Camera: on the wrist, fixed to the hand. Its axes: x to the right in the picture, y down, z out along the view.
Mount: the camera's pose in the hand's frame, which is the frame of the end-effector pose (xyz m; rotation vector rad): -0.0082 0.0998 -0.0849 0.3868 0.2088 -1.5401
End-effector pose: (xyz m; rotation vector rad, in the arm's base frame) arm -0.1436 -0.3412 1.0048 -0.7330 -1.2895 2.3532
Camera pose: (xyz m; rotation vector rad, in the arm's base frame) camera -0.0927 -0.3409 0.8838 0.1886 -0.7230 1.1007
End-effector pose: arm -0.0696 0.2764 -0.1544 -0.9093 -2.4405 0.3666
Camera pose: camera 0.0351 0.3509 -0.1275 1.0523 -2.0354 0.1097
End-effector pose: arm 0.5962 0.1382 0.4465 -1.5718 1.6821 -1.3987
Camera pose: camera 0.4797 0.1606 0.3903 2.0948 0.1030 1.9057
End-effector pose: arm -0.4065 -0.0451 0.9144 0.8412 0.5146 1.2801
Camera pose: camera -0.5337 -0.0252 0.9398 0.3644 1.2575 -0.1789
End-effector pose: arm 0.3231 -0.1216 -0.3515 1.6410 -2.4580 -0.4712
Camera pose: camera 0.2642 -0.0938 -0.2375 -2.9212 0.6389 -0.0977
